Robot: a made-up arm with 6 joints. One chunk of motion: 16 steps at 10 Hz.
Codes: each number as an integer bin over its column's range. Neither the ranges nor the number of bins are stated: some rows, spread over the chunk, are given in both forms.
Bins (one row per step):
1: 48 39 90 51 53 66
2: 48 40 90 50 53 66
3: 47 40 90 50 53 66
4: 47 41 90 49 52 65
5: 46 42 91 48 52 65
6: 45 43 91 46 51 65
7: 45 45 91 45 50 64
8: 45 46 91 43 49 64
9: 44 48 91 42 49 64
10: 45 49 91 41 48 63
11: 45 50 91 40 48 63
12: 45 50 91 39 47 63
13: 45 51 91 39 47 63
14: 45 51 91 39 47 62
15: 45 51 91 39 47 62
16: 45 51 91 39 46 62
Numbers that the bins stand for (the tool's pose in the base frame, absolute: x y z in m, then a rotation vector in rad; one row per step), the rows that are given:
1: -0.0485 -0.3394 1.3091 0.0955 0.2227 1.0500
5: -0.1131 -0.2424 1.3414 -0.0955 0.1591 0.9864
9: -0.1778 -0.0485 1.3414 -0.4773 -0.0318 0.9227
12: -0.1455 0.0162 1.3414 -0.6682 -0.1591 0.8591
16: -0.1455 0.0485 1.3414 -0.6682 -0.2227 0.7955
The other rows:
2: -0.0485 -0.3071 1.3091 0.0318 0.2227 1.0500
3: -0.0808 -0.3071 1.3091 0.0318 0.2227 1.0500
4: -0.0808 -0.2747 1.3091 -0.0318 0.1591 0.9864
6: -0.1455 -0.2101 1.3414 -0.2227 0.0955 0.9864
7: -0.1455 -0.1455 1.3414 -0.2864 0.0318 0.9227
8: -0.1455 -0.1131 1.3414 -0.4136 -0.0318 0.9227
10: -0.1455 -0.0162 1.3414 -0.5409 -0.0955 0.8591
11: -0.1455 0.0162 1.3414 -0.6045 -0.0955 0.8591
13: -0.1455 0.0485 1.3414 -0.6682 -0.1591 0.8591
14: -0.1455 0.0485 1.3414 -0.6682 -0.1591 0.7955
15: -0.1455 0.0485 1.3414 -0.6682 -0.1591 0.7955

